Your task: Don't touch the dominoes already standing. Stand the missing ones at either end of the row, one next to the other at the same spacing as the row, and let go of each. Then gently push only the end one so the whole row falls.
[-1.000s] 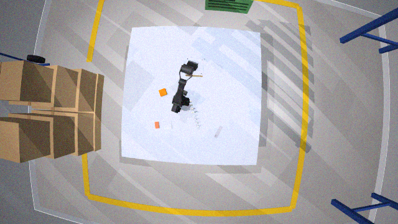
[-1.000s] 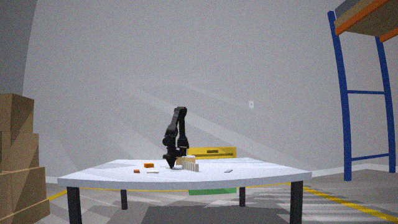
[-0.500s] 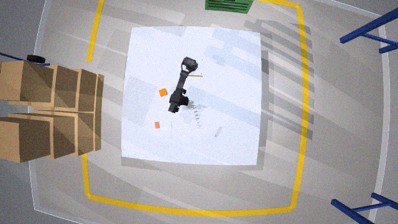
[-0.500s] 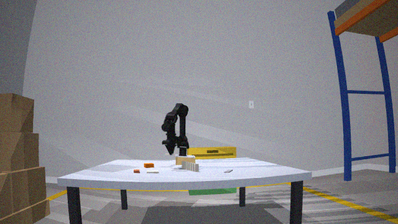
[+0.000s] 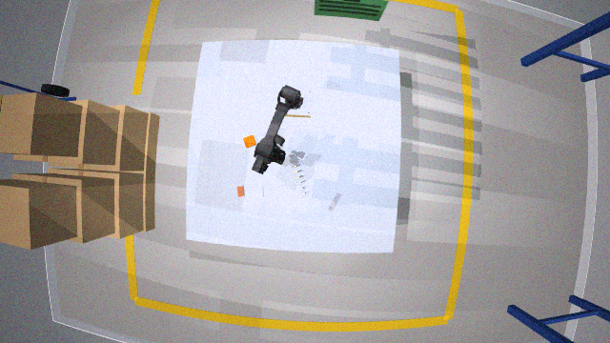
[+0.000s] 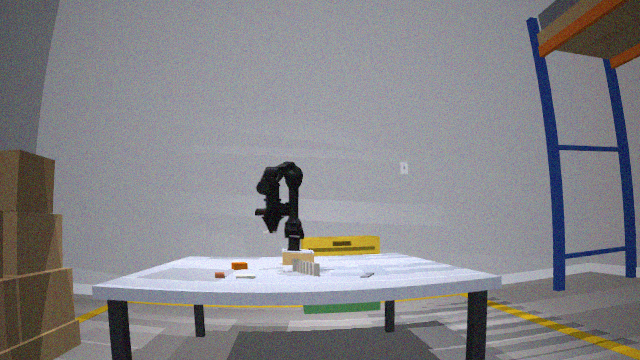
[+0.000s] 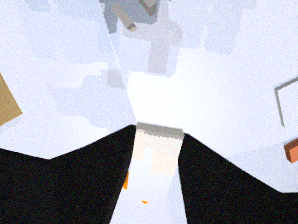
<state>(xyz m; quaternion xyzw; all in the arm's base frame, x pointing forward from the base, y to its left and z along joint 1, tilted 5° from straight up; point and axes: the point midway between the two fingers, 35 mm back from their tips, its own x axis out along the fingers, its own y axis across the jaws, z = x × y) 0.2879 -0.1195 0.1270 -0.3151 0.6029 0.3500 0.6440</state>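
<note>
Now: the small red-orange block 200 mm ahead of my gripper tip, 210 mm to the right of it and 150 mm below it. Also, from my gripper tip: grey piece 270 mm ahead, 330 mm to the left, 160 mm below; orange cube 90 mm behind, 150 mm to the right, 150 mm below.
</note>
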